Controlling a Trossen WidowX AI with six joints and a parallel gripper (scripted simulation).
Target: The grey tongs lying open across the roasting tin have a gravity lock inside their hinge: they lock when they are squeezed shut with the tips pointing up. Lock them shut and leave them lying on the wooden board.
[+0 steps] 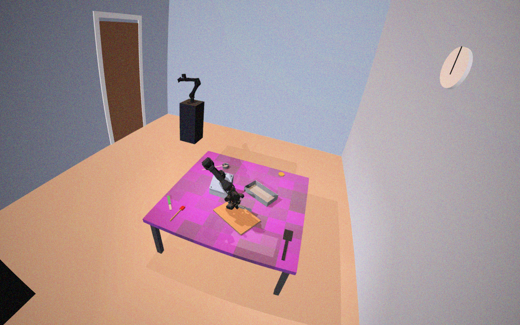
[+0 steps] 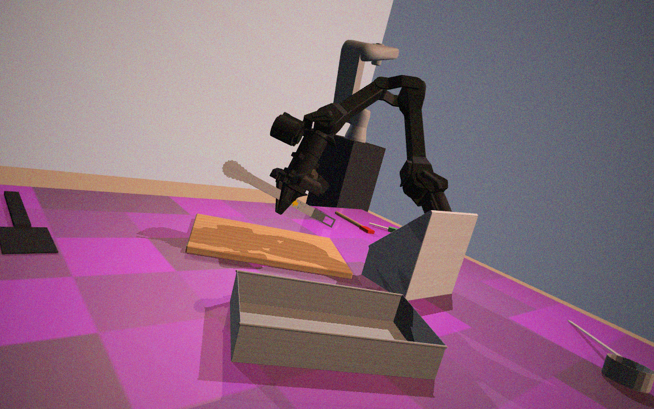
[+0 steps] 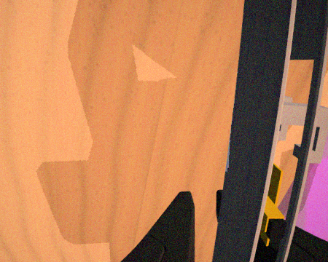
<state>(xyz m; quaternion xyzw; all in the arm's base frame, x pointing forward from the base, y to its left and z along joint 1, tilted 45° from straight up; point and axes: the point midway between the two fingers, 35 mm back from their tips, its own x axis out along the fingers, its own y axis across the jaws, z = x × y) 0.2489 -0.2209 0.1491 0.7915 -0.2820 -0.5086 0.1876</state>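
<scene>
Now: gripper tip 30 mm below the lock piece, 30 mm past it and 10 mm to the right of it. Also, from my gripper tip: wooden board (80 mm below, 10 mm to the right); then black spatula (470 mm ahead, 130 mm to the right, 80 mm below); then roasting tin (360 mm to the left, 120 mm ahead, 60 mm below).
</scene>
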